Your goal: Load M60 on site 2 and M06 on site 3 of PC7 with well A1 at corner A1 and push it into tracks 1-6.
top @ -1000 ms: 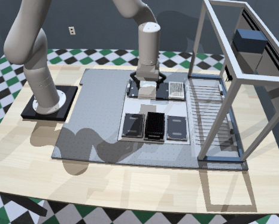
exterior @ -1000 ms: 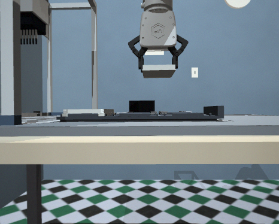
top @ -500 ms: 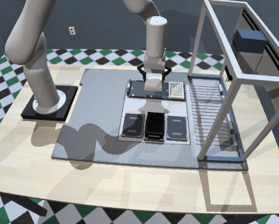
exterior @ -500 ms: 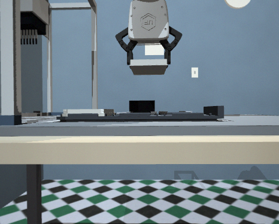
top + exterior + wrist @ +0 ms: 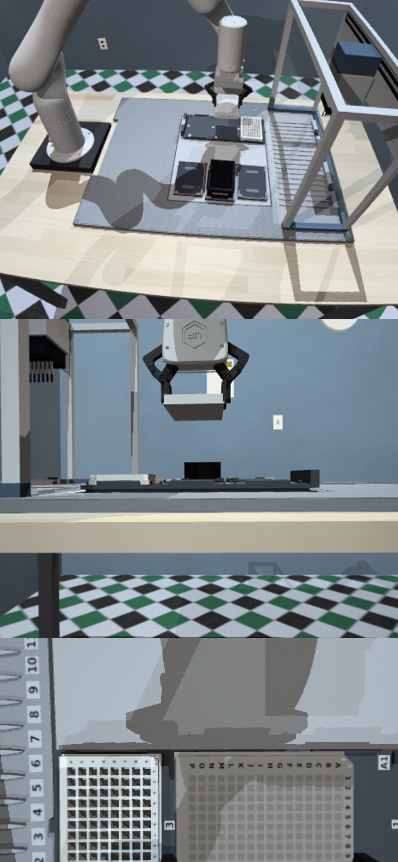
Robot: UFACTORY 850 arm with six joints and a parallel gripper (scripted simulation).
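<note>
My hand is 120 mm above the carrier PC7. The rest, counted from my hand: nest S3 (90 mm ahead, 260 mm to the right, 140 mm below); then plate (100 mm ahead, 120 mm below); then nest S1 (130 mm behind, 250 mm to the right, 140 mm below).
</note>
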